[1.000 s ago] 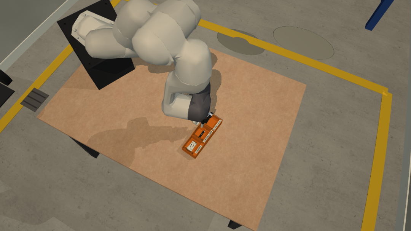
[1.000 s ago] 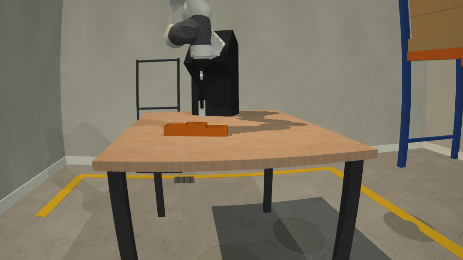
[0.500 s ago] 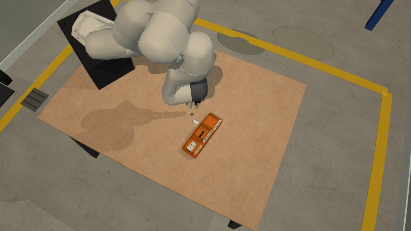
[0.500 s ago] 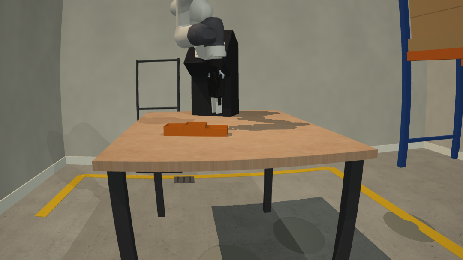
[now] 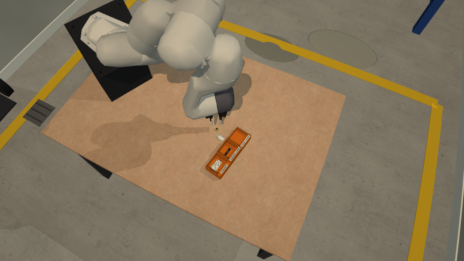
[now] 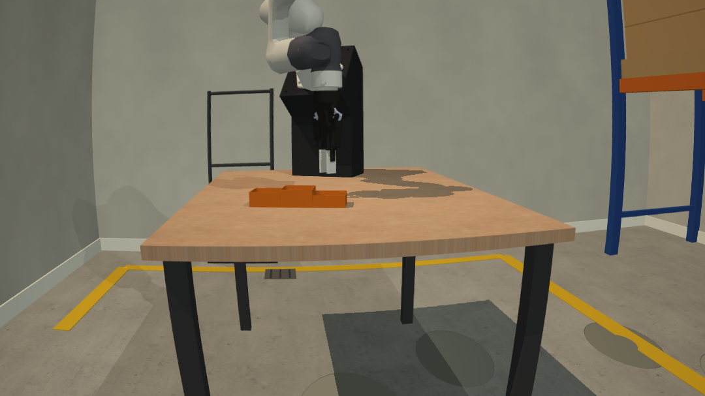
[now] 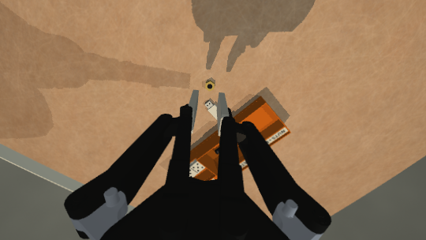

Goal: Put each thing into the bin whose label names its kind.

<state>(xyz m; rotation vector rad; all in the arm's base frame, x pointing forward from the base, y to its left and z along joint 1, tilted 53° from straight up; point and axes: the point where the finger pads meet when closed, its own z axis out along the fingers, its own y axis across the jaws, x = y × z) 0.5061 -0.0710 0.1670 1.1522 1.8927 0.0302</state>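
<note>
The brass nut lies 100 mm below my hand. Round my hand: black battery 70 mm ahead, 110 mm to the right, 90 mm below; then white USB stick 20 mm ahead, 40 mm to the right, 100 mm below.
</note>
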